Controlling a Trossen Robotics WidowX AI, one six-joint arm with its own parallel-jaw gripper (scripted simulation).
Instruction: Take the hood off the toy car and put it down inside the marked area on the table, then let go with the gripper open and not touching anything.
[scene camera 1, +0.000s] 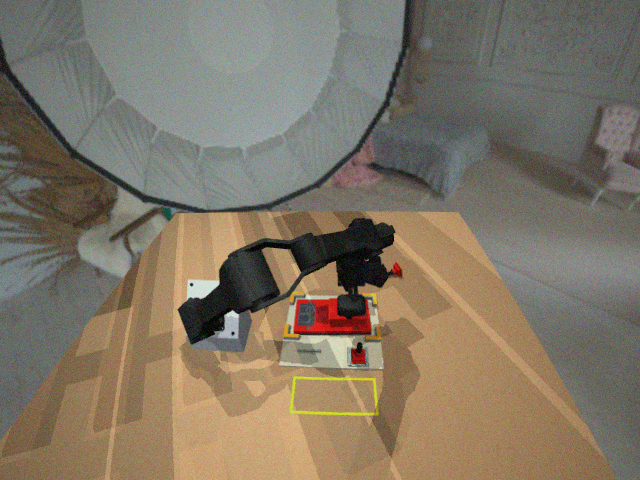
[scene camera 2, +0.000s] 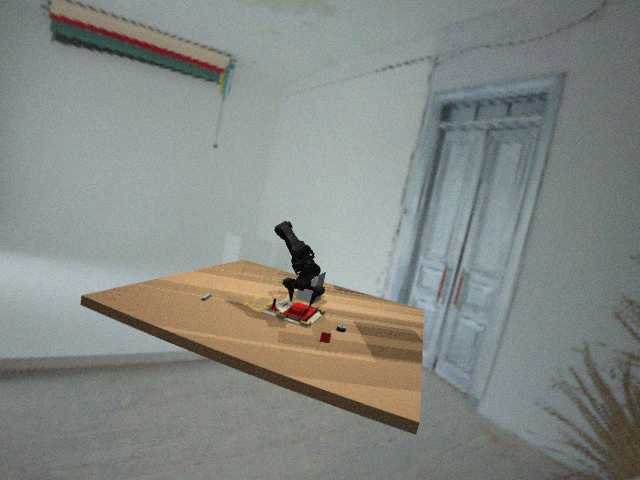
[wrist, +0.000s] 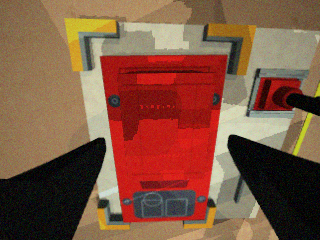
Labels:
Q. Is my gripper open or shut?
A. Open.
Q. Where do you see my gripper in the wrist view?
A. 167, 141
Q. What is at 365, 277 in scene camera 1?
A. My gripper.

